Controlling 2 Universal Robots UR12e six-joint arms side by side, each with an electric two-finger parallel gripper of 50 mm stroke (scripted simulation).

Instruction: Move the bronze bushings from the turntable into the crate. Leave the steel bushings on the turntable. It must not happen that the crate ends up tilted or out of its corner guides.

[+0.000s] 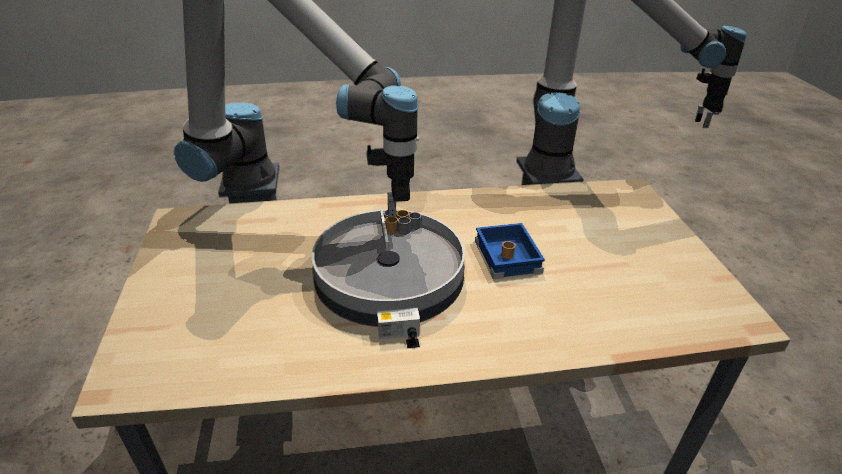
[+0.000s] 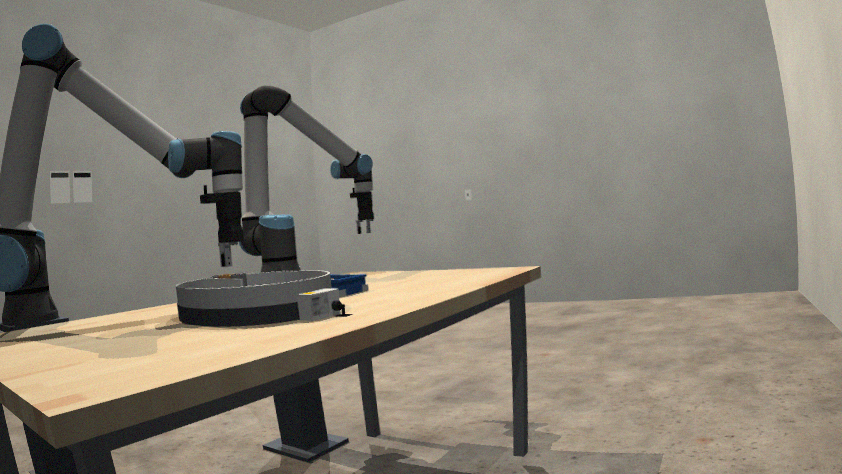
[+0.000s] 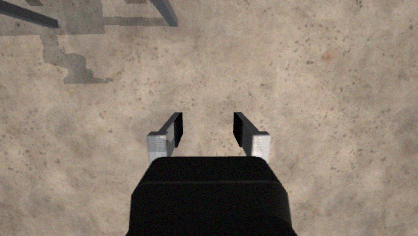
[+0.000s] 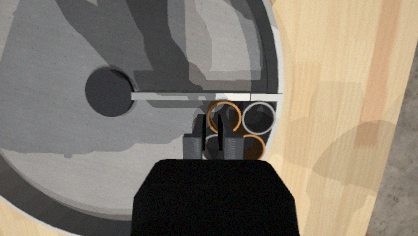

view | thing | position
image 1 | my left gripper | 701,124
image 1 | my right gripper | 392,214
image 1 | blue crate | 527,256
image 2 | my right gripper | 226,266
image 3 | my left gripper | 208,122
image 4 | my right gripper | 211,125
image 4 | steel bushing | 267,121
